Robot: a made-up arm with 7 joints.
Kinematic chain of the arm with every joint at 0, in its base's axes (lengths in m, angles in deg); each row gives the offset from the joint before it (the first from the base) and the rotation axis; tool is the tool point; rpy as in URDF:
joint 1: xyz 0.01 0.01 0.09 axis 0 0.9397 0.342
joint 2: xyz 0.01 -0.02 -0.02 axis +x
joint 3: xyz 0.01 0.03 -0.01 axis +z
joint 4: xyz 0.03 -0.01 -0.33 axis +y
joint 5: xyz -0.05 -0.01 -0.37 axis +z
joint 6: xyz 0.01 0 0.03 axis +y
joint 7: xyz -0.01 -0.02 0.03 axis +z
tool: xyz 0.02 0.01 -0.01 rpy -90 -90 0
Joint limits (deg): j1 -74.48..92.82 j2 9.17..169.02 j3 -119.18..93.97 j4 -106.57..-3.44 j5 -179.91..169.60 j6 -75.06..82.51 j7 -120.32..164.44
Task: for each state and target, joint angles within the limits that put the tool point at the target. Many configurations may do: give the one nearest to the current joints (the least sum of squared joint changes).
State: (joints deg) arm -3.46 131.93 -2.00 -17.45 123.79 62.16 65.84
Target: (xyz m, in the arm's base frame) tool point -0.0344 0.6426 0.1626
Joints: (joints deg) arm 19.00 95.41 -1.77 -3.44 126.39 57.22 75.49
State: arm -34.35 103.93 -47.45 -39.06 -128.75 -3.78 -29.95
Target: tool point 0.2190 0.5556 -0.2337
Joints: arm -16.43 64.43 -48.20 -25.43 -129.04 16.29 -33.05
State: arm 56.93 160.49 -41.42 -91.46 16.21 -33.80 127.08
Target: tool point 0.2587 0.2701 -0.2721
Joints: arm 92.82 169.02 3.84 -104.41 13.14 -64.14 133.70
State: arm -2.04 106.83 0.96 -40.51 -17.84 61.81 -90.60
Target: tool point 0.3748 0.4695 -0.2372
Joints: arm -19.61 56.55 -3.91 -31.43 -22.95 71.27 -83.63
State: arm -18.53 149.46 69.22 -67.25 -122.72 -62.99 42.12
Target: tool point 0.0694 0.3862 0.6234
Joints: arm -8.68 127.33 62.55 -33.69 -121.70 -74.43 52.47
